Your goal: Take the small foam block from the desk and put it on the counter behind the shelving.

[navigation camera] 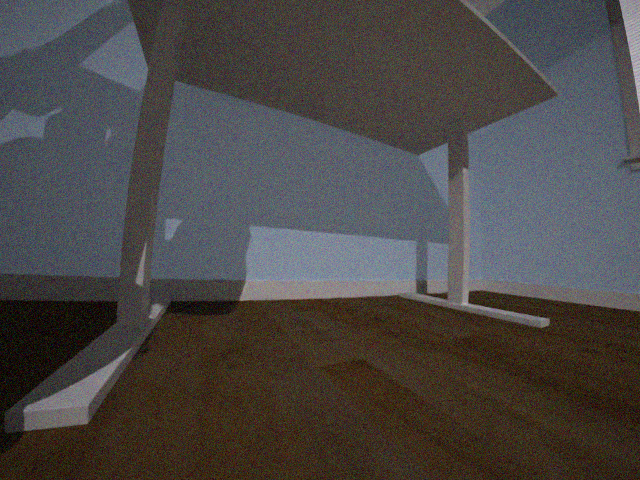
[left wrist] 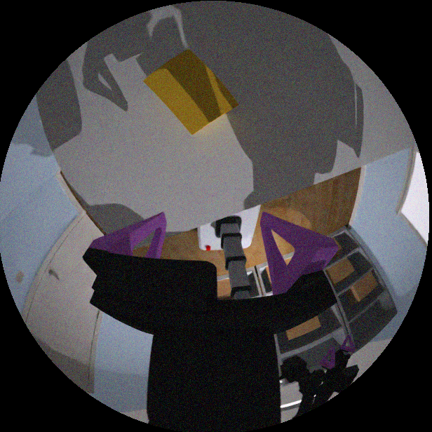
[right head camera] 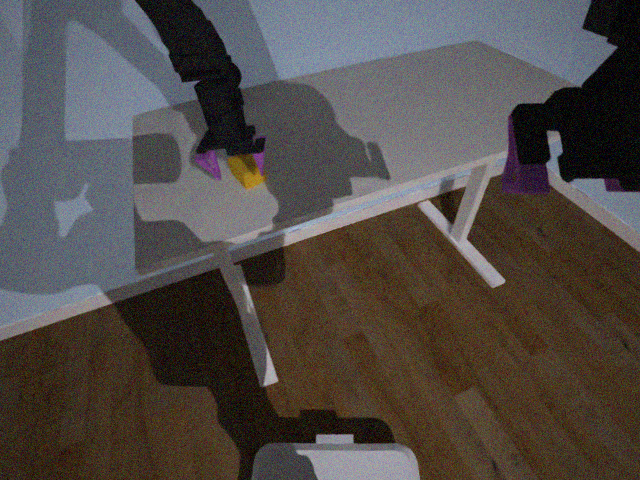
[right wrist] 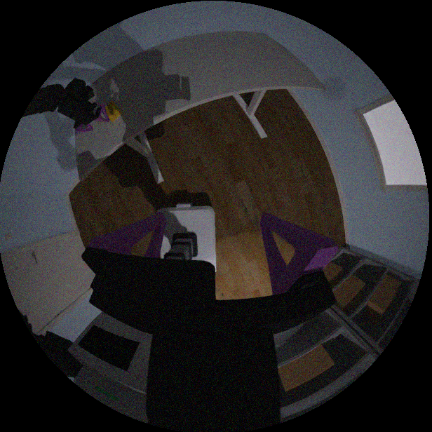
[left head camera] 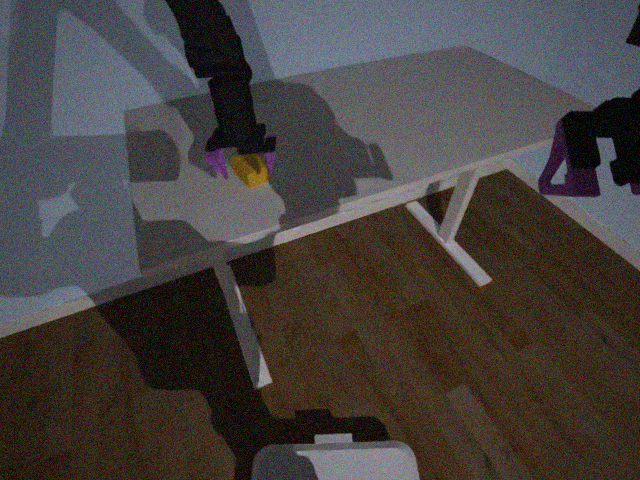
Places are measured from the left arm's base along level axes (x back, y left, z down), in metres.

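Pixels of known places: left gripper, fingertip midpoint: (right head camera: 241, 176) (left head camera: 249, 175); right gripper, fingertip midpoint: (right head camera: 555, 185) (left head camera: 586, 188).
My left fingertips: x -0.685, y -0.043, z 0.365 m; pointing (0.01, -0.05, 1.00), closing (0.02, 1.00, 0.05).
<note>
Ahead of a thing's pixels: the offset from my left fingertips to its middle. "pt": to the spot under its first point. Level surfaces: height alone.
The small yellow foam block {dz +0.072, dx -0.125, dy +0.023 m} (left head camera: 250, 170) (right head camera: 246, 173) (left wrist: 190, 92) (right wrist: 113, 111) lies on the pale desk {dz +0.095 m} (left head camera: 392, 93) (right head camera: 403, 93) (left wrist: 150, 160) (right wrist: 225, 60) near its left end. My left gripper (left head camera: 248, 174) (right head camera: 240, 174) (left wrist: 212, 217) (right wrist: 100, 124) is open and empty. In the head views the block shows between its fingers, but the left wrist view shows it beyond the fingertips, apart from them. My right gripper (left head camera: 603, 193) (right head camera: 570, 190) (right wrist: 212, 217) is open and empty, to the right and away from the block. I cannot make out the counter behind the shelving.
Dark shelving with brown boxes (left wrist: 303, 327) (right wrist: 306, 367) shows low in both wrist views. The desk's underside (navigation camera: 310, 62) and white legs {pt dz +0.685, dx -0.699, dy -0.883 m} (navigation camera: 458, 232) stand ahead of the base. My white base (left head camera: 372, 459) (right head camera: 377, 459) is at the bottom of the head views. A bright window (right wrist: 400, 145) is at the right.
</note>
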